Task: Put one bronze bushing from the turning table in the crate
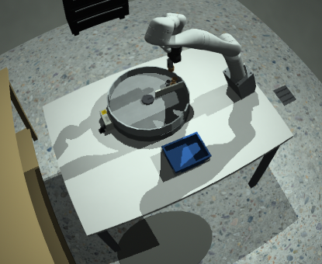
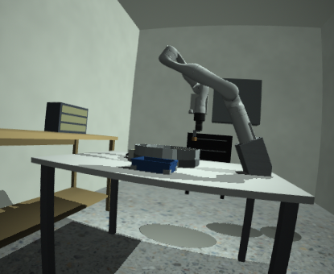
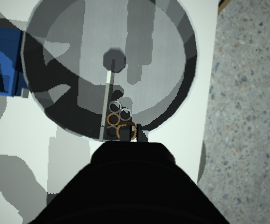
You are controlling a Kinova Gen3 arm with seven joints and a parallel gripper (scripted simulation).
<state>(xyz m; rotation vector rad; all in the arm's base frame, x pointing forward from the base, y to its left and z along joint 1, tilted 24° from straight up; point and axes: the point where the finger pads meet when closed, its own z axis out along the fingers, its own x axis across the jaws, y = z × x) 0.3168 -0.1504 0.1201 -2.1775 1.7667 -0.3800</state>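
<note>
The blue crate is 60 mm ahead of my hand, 430 mm to the left of it and 150 mm below it. From my hand the other things lie so: round grey turning table 150 mm ahead, 90 mm to the left, 120 mm below.
</note>
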